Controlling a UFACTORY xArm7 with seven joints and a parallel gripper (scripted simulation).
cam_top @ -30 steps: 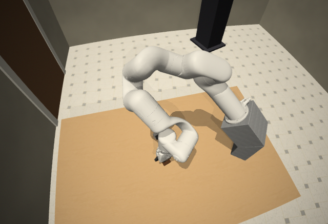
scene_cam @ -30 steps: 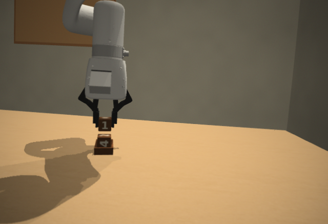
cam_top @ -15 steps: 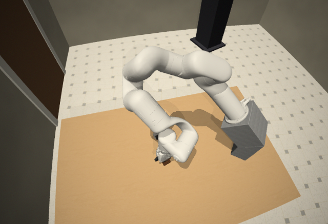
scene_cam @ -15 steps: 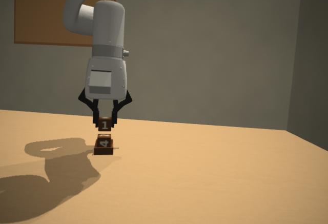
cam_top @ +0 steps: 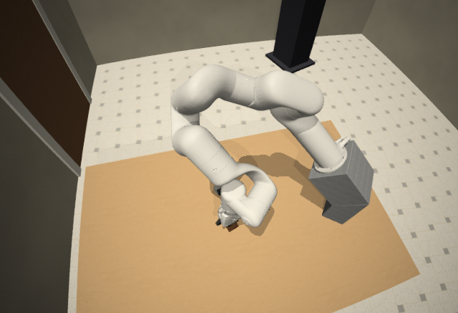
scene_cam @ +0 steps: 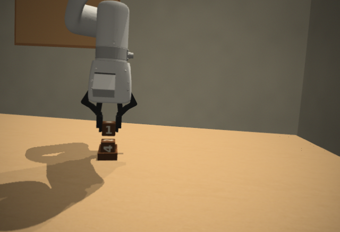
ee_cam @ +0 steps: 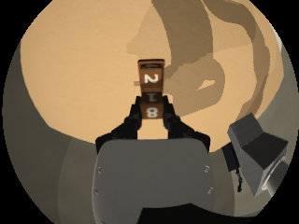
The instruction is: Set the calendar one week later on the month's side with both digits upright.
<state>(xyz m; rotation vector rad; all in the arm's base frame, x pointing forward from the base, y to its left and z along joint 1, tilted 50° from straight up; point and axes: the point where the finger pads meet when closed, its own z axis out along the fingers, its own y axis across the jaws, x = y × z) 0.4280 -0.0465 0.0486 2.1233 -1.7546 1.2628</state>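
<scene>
Right now the brown tray is 70 mm below my hand and 20 mm to the right of it.
</scene>
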